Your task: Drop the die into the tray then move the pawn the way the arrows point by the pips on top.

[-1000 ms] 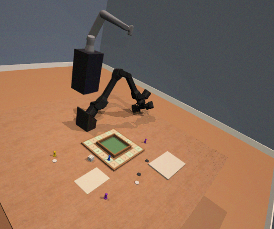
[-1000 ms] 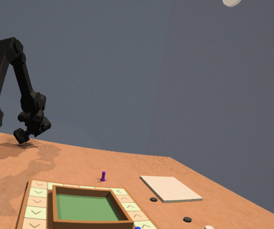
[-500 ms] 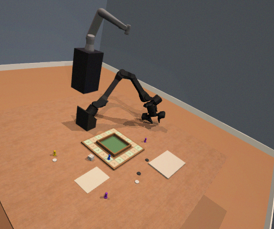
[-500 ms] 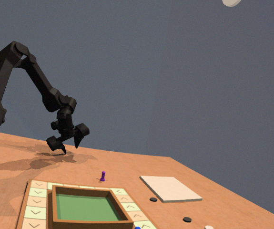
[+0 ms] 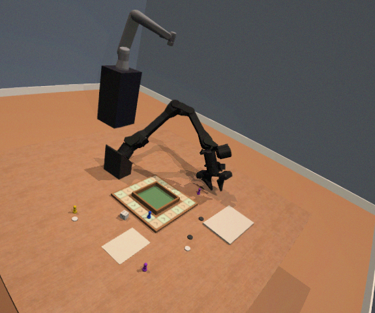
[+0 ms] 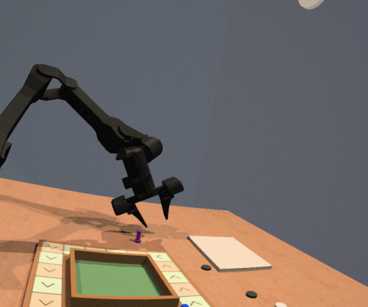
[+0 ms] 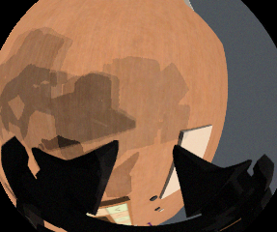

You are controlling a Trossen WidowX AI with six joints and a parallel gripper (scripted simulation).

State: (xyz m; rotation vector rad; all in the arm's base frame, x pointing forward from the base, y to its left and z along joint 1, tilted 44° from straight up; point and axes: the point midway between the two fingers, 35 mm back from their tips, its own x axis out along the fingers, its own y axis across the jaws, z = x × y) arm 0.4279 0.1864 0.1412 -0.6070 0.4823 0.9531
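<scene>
My gripper tip is 12 cm past the blue pawn, 38 cm to the left of it and 1 cm above it. The rest, counted from my gripper tip: grey die (19 cm behind, 45 cm to the right, 2 cm below); then yellow pawn (34 cm behind, 58 cm to the right, 2 cm below); then green dice tray (18 cm behind, 27 cm to the right, 3 cm below).
</scene>
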